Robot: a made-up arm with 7 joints. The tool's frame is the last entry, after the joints.
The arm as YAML. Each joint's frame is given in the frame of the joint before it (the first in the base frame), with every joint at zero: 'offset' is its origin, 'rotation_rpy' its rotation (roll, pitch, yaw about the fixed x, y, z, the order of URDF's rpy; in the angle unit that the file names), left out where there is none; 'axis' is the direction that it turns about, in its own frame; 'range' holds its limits. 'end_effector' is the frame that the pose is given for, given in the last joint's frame.
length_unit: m
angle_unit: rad
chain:
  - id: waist
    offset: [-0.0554, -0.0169, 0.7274]
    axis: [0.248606, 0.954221, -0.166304]
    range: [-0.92, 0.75]
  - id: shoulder
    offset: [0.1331, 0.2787, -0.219]
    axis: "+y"
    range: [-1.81, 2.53]
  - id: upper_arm
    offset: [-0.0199, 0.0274, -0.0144]
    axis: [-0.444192, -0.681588, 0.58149]
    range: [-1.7, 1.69]
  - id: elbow
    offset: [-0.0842, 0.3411, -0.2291]
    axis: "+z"
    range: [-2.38, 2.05]
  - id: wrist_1
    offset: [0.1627, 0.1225, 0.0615]
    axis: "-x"
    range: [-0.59, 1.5]
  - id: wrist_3
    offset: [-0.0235, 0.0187, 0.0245]
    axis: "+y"
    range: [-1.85, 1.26]
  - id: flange
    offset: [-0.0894, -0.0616, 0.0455]
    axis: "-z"
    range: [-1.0, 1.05]
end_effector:
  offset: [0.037, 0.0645, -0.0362]
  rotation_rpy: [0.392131, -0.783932, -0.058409]
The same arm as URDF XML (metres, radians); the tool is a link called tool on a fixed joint. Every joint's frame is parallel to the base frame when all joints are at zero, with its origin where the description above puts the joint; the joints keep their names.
<robot name="arm">
  <joint name="tool_fixed" type="fixed">
    <parent link="link7"/>
    <child link="tool"/>
    <origin xyz="0.037 0.0645 -0.0362" rpy="0.3921 -0.7839 -0.0584"/>
  </joint>
  <joint name="flange" type="revolute">
    <parent link="link6"/>
    <child link="link7"/>
    <origin xyz="-0.0894 -0.0616 0.0455" rpy="0 0 0"/>
    <axis xyz="0 0 -1"/>
    <limit lower="-1" upper="1.05"/>
  </joint>
  <joint name="wrist_3" type="revolute">
    <parent link="link5"/>
    <child link="link6"/>
    <origin xyz="-0.0235 0.0187 0.0245" rpy="0 0 0"/>
    <axis xyz="0 1 0"/>
    <limit lower="-1.85" upper="1.26"/>
  </joint>
  <joint name="wrist_1" type="revolute">
    <parent link="link4"/>
    <child link="link5"/>
    <origin xyz="0.1627 0.1225 0.0615" rpy="0 0 0"/>
    <axis xyz="-1 0 0"/>
    <limit lower="-0.59" upper="1.5"/>
  </joint>
  <joint name="elbow" type="revolute">
    <parent link="link3"/>
    <child link="link4"/>
    <origin xyz="-0.0842 0.3411 -0.2291" rpy="0 0 0"/>
    <axis xyz="0 0 1"/>
    <limit lower="-2.38" upper="2.05"/>
  </joint>
  <joint name="upper_arm" type="revolute">
    <parent link="link2"/>
    <child link="link3"/>
    <origin xyz="-0.0199 0.0274 -0.0144" rpy="0 0 0"/>
    <axis xyz="-0.444192 -0.681588 0.58149"/>
    <limit lower="-1.7" upper="1.69"/>
  </joint>
  <joint name="shoulder" type="revolute">
    <parent link="link1"/>
    <child link="link2"/>
    <origin xyz="0.1331 0.2787 -0.219" rpy="0 0 0"/>
    <axis xyz="0 1 0"/>
    <limit lower="-1.81" upper="2.53"/>
  </joint>
  <joint name="waist" type="revolute">
    <parent link="base_link"/>
    <child link="link1"/>
    <origin xyz="-0.0554 -0.0169 0.7274" rpy="0 0 0"/>
    <axis xyz="0.248606 0.954221 -0.166304"/>
    <limit lower="-0.92" upper="0.75"/>
  </joint>
  <link name="base_link"/>
  <link name="link1"/>
  <link name="link2"/>
  <link name="link3"/>
  <link name="link4"/>
  <link name="link5"/>
  <link name="link6"/>
  <link name="link7"/>
  <link name="tool"/>
</robot>

